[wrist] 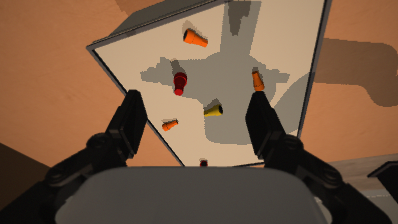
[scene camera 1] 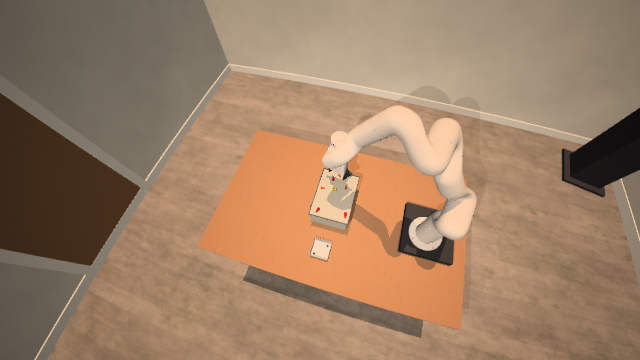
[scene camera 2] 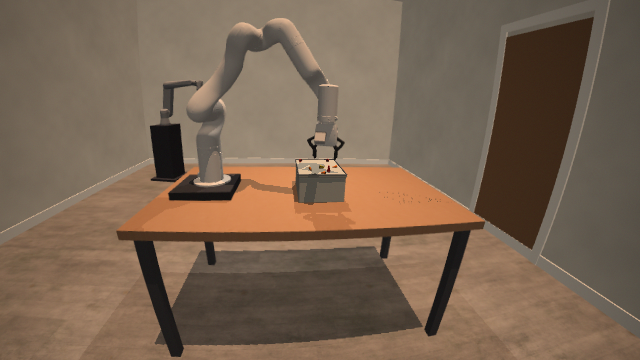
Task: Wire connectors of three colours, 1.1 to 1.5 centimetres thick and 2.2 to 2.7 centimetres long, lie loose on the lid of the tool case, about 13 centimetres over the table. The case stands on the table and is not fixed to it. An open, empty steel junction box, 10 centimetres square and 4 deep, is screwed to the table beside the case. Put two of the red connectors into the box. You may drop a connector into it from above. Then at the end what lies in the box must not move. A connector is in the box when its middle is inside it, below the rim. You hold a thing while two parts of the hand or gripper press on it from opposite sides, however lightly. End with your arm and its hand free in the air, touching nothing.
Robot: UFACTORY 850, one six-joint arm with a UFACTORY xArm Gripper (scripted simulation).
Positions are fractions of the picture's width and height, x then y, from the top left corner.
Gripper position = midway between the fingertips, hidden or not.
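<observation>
Tool case (scene camera 1: 0.52, 0.57) (scene camera 2: 0.49, 0.52) (wrist: 0.36, 0.23). My gripper (wrist: 0.49, 0.47).
</observation>
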